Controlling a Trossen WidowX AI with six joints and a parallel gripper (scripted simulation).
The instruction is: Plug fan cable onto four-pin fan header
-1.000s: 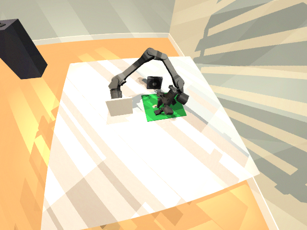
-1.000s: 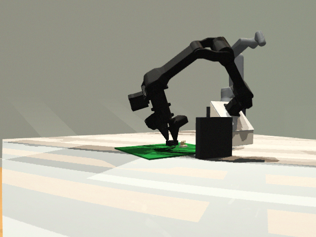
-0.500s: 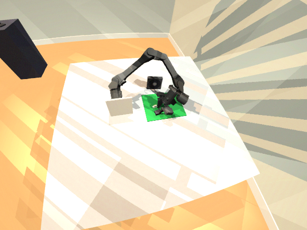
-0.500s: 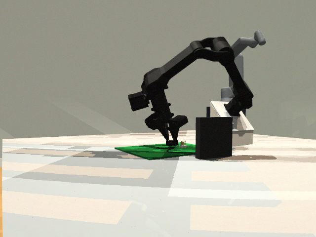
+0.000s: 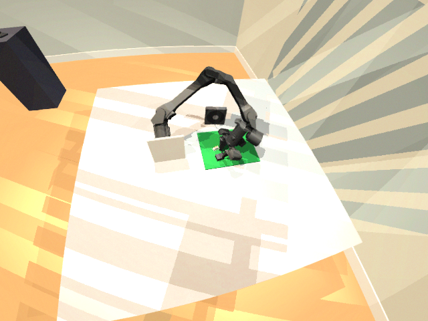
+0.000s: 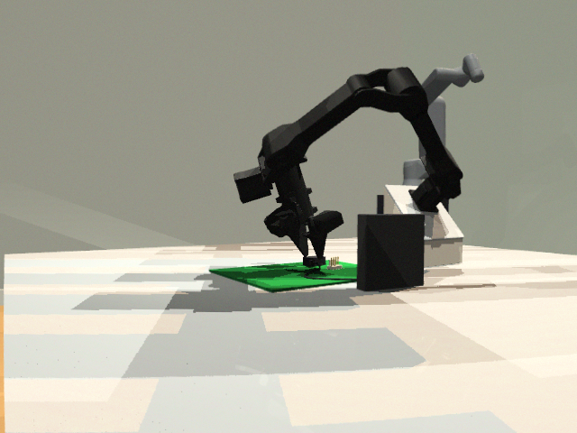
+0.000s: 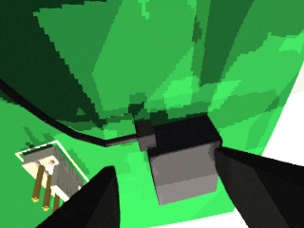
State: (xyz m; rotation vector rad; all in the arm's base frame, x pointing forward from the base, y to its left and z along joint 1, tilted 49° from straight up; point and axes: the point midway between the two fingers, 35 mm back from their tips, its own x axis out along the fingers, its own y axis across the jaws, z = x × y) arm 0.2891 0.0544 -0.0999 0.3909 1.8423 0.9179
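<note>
Now: gripper tip 10 mm past the black plug, 10 mm to the left of it and 10 mm above it. Also, from my gripper tip: black fan 10 mm ahead, 240 mm to the left, 40 mm above; then four-pin header 20 mm behind, 50 mm to the left, 20 mm below.
</note>
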